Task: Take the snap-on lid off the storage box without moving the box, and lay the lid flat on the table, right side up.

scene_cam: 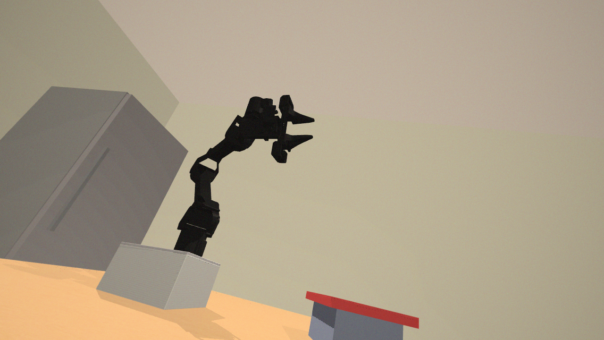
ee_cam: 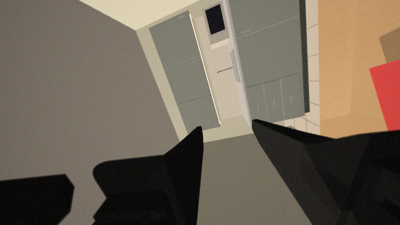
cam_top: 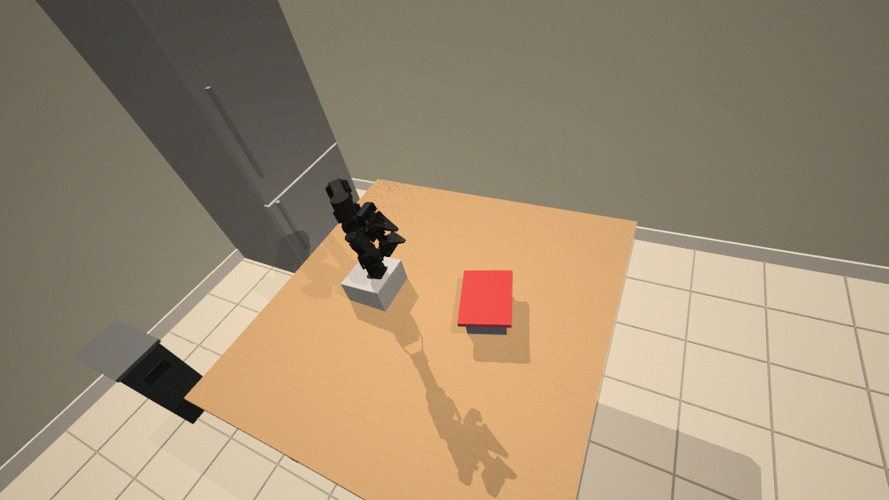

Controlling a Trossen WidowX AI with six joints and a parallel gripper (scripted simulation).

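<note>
My gripper tip is 180 mm short of the red lid, 120 mm to the right of it and 390 mm above it. From my gripper tip the other things lie so: grey storage box (180 mm ahead, 120 mm to the left, 440 mm below).
</note>
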